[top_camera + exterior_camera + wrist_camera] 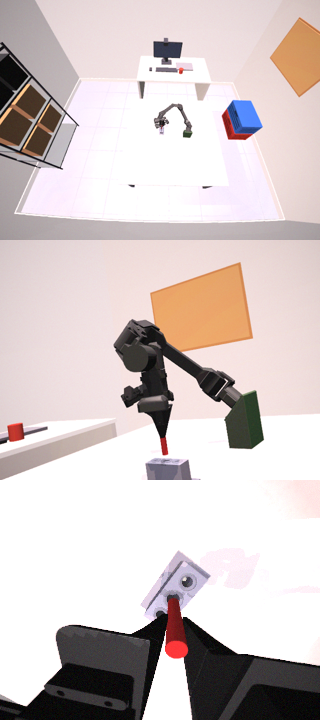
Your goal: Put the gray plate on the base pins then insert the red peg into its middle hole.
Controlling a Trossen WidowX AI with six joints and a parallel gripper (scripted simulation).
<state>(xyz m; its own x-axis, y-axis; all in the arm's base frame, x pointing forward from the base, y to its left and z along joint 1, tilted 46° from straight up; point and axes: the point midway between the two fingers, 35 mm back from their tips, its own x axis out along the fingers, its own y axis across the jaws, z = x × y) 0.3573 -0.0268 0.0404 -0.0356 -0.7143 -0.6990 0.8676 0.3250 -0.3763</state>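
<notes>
My gripper tip is now 70 mm above the gray plate. Round my gripper tip: base: 110 mm below; red peg: right at my gripper tip.
</notes>
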